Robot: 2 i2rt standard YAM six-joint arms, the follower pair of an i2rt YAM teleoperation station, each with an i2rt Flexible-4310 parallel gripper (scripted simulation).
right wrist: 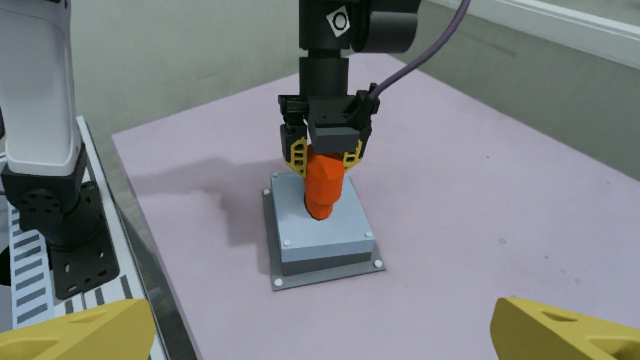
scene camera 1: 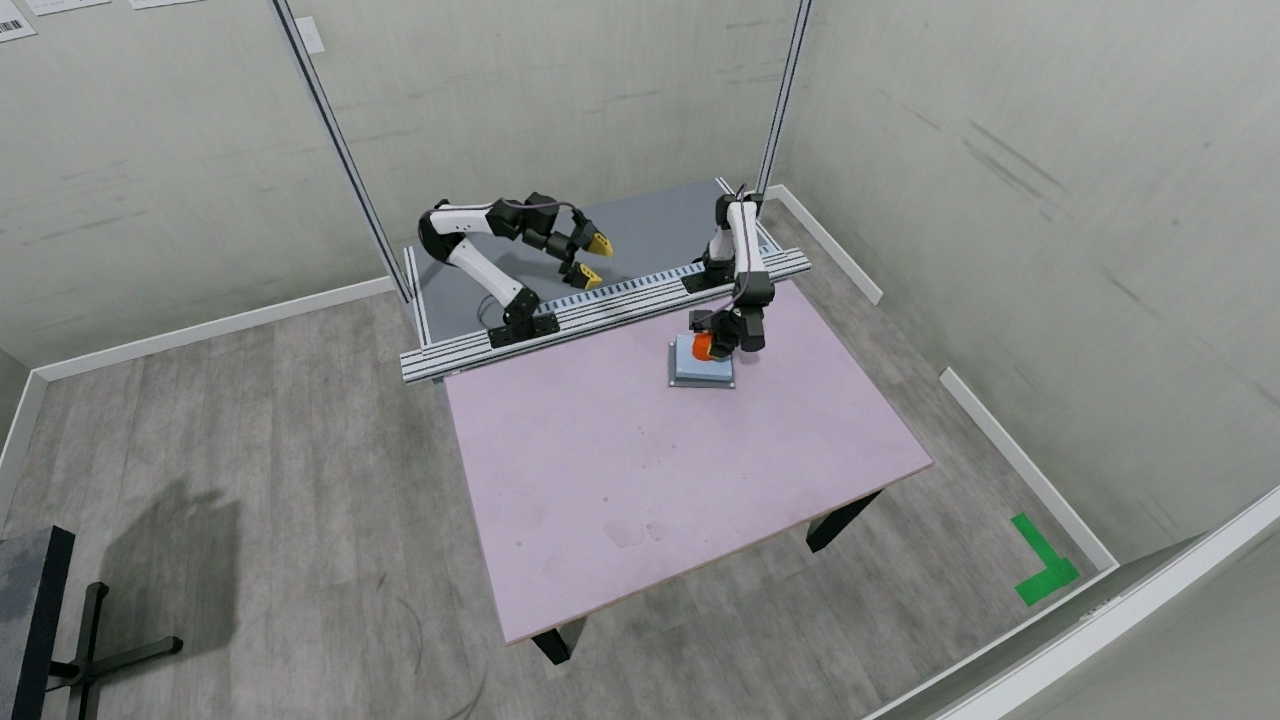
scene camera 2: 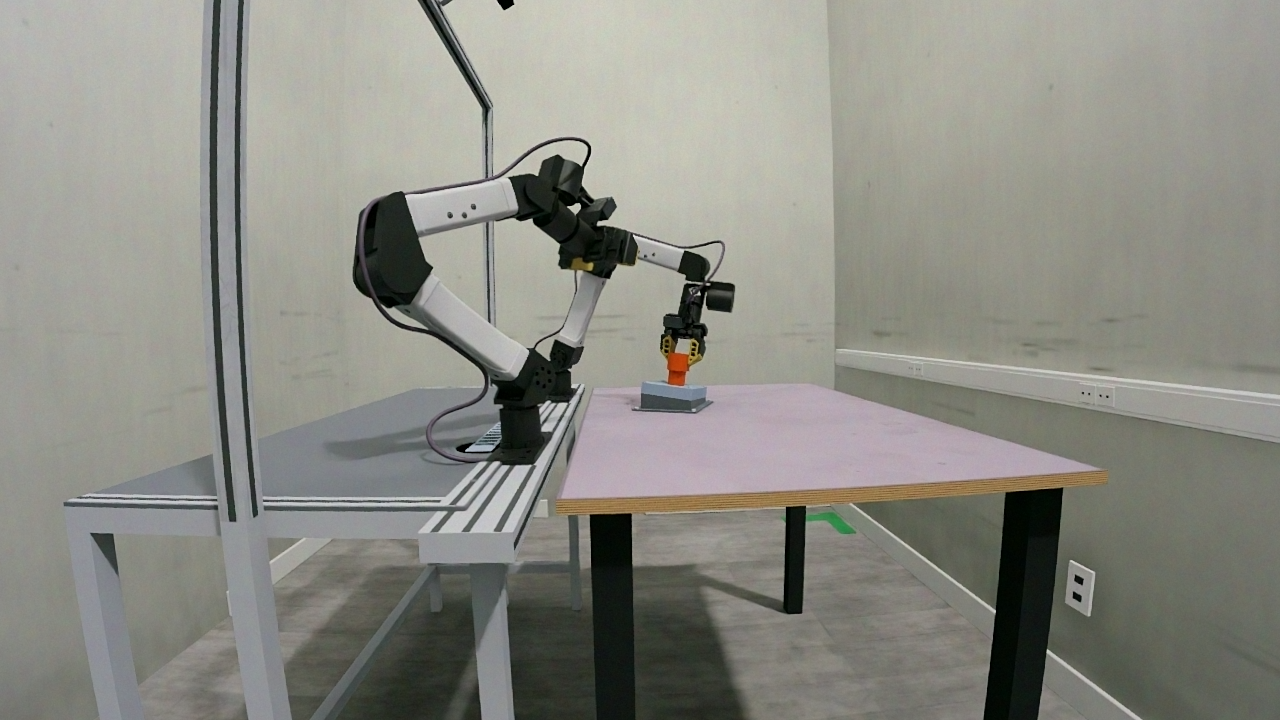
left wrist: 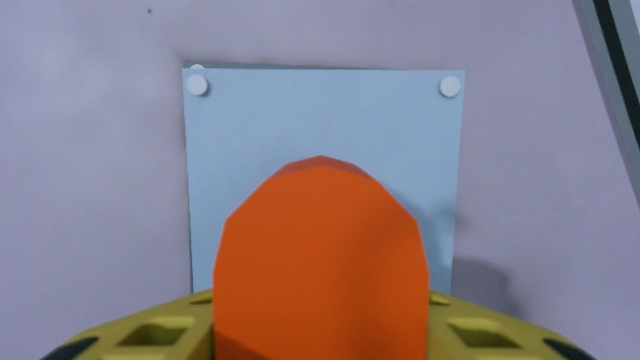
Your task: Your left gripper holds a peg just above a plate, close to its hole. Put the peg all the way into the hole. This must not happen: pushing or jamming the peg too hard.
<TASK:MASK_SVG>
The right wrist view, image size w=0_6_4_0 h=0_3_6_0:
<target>left gripper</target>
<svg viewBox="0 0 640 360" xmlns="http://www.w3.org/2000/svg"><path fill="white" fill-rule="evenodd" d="M369 136L359 137L356 152L339 153L344 165L344 173L362 160ZM349 58L299 57L299 95L278 95L280 113L285 124L280 125L282 154L286 165L303 178L306 178L308 137L307 125L304 123L304 119L308 123L309 114L307 95L346 95L348 93Z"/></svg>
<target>right gripper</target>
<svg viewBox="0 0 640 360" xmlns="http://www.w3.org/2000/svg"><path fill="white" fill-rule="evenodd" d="M149 303L146 299L118 300L0 333L0 360L147 360L156 332ZM496 301L490 323L490 336L499 360L640 360L640 329L525 298L501 297Z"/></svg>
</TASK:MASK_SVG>
